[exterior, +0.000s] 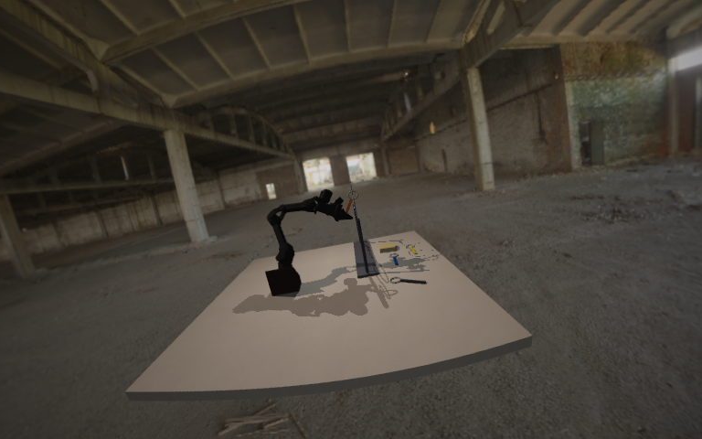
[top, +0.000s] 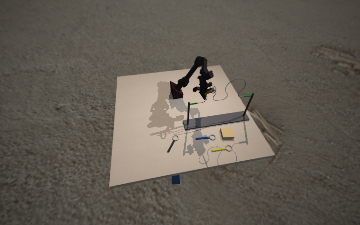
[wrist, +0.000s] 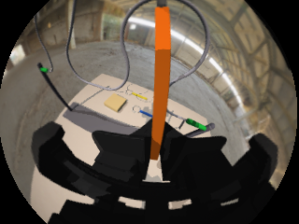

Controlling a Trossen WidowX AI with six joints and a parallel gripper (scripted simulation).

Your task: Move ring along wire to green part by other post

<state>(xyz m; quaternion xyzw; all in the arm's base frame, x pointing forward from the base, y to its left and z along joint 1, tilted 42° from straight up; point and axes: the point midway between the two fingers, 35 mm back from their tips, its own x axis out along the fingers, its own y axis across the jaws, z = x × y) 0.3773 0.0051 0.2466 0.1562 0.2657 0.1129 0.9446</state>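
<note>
The orange-handled ring lies 40 mm to the left of my gripper tip and 90 mm above it. The rest, counted from my gripper tip: tan block (190 mm ahead, 180 mm to the left, 270 mm below); then blue-handled ring (200 mm ahead, 280 mm below); then yellow-handled ring (330 mm ahead, 100 mm to the left, 280 mm below).
</note>
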